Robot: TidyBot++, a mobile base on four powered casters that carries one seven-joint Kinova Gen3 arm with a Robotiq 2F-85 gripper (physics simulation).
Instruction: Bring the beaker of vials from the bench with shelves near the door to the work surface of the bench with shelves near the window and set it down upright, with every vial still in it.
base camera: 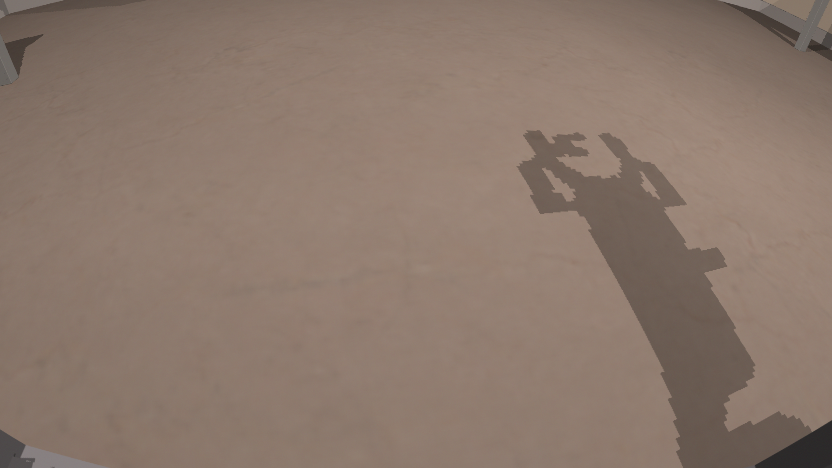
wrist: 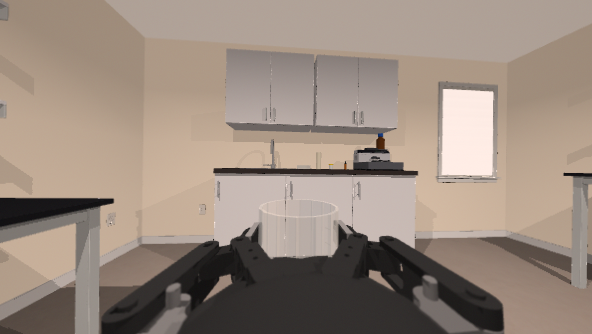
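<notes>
The clear beaker [wrist: 298, 227] stands upright between the fingertips of my gripper [wrist: 298, 231], which is shut on it in the wrist view. Its rim is level and its lower part is hidden behind the gripper. Thin vertical lines show through its wall, but I cannot make out separate vials. A bench with a dark top [wrist: 580, 174] shows in part at the right edge, on the window's side; its shelves do not show. Another dark-topped bench [wrist: 50, 204] is at the left, with shelf ends [wrist: 3, 110] above it. No door shows.
A sink counter [wrist: 320, 172] with white cabinets, a faucet and a balance is ahead, with wall cabinets [wrist: 270, 87] above. The window [wrist: 468, 132] is to its right. In the base view, bench legs [base camera: 6, 66] [base camera: 810, 26] stand at both upper corners, and the arm's shadow [base camera: 657, 273] falls on the floor.
</notes>
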